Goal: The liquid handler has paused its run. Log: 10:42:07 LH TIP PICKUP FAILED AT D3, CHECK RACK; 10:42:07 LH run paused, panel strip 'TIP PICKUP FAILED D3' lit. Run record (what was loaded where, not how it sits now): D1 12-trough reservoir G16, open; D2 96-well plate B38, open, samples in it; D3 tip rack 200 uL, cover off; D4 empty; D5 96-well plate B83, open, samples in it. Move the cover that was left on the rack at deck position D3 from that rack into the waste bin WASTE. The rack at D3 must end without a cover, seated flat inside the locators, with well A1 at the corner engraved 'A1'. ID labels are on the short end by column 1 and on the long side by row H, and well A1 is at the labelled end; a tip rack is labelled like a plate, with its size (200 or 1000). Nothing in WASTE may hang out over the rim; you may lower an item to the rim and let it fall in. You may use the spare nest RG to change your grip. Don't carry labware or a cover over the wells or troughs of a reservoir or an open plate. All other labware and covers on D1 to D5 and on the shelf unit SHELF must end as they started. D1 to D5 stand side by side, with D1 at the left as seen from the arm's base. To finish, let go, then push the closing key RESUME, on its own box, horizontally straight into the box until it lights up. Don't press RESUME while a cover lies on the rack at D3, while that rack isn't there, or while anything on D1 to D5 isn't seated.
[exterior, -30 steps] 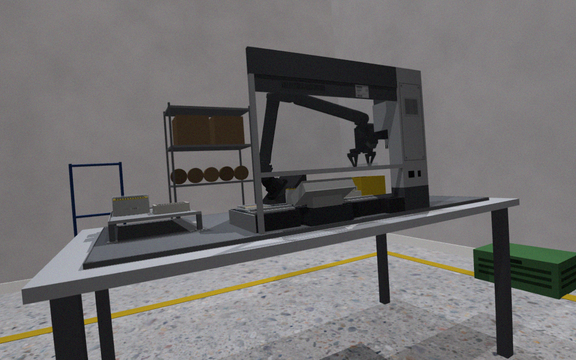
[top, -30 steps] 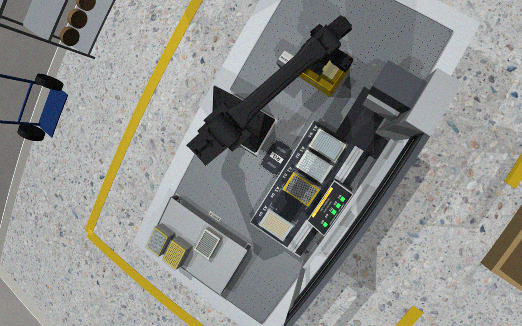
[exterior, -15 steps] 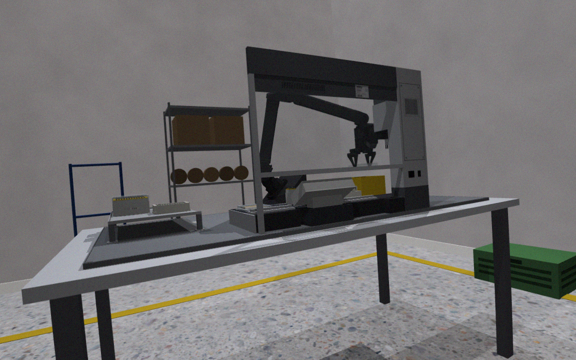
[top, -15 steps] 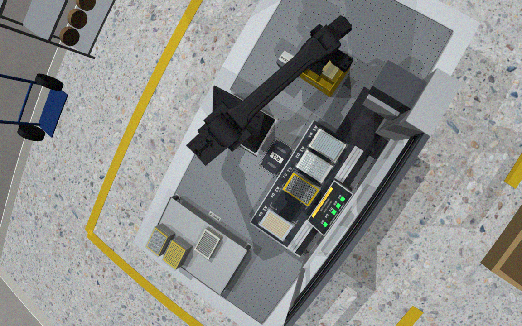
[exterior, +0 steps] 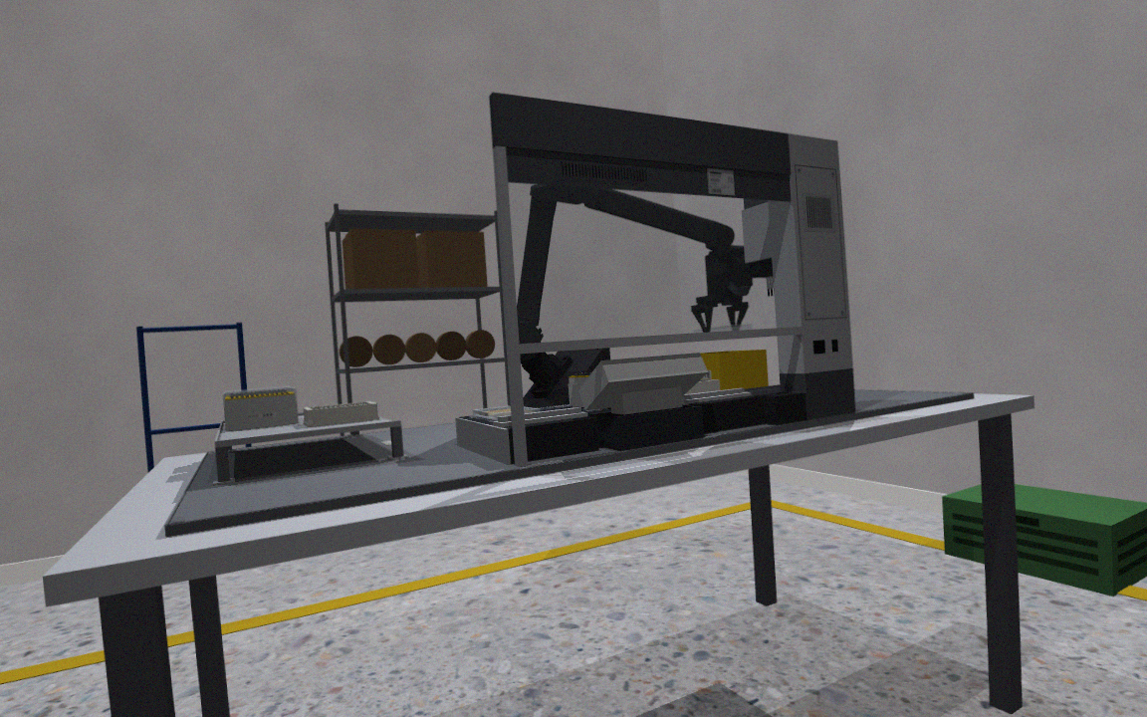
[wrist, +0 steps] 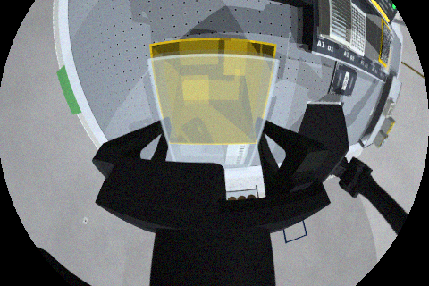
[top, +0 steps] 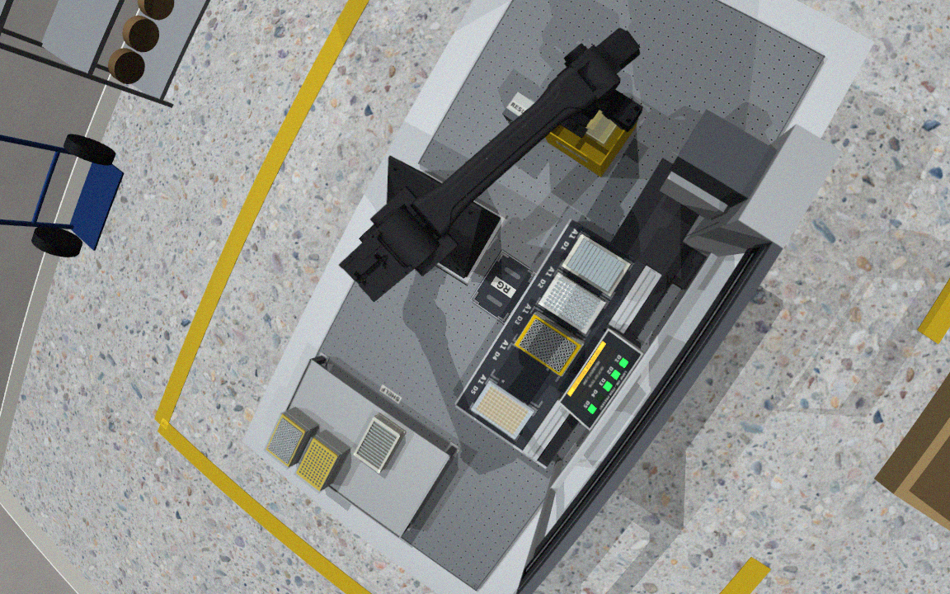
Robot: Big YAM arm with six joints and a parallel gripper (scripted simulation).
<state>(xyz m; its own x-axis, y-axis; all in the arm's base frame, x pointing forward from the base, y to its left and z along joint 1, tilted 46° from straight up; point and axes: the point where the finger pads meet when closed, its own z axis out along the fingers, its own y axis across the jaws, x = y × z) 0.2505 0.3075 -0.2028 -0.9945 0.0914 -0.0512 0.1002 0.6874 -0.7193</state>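
Now: the clear cover 10 mm above my hand. Round my hand: plate: 370 mm to the right, 160 mm ahead, 120 mm below; yellow waste bin: 140 mm below; resume box: 150 mm behind, 120 mm below, 60 mm to the right.
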